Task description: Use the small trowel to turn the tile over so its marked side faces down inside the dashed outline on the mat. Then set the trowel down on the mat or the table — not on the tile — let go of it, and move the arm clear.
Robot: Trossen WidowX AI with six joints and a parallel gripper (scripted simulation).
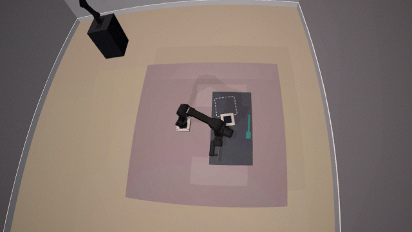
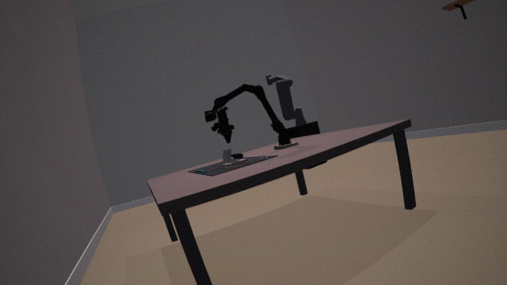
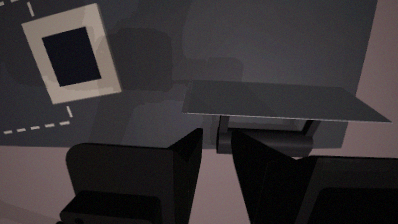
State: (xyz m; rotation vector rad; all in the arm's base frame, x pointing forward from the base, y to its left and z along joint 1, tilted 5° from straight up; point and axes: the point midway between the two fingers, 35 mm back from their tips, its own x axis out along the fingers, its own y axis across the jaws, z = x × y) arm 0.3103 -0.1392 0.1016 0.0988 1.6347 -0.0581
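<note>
The dark mat lies 100 mm ahead of my gripper tip, 120 mm to the left of it and 130 mm below it. Round my gripper tip: tile 70 mm ahead, 180 mm to the left, 110 mm below; teal long-handled tool 240 mm ahead, 90 mm to the left, 110 mm below.
</note>
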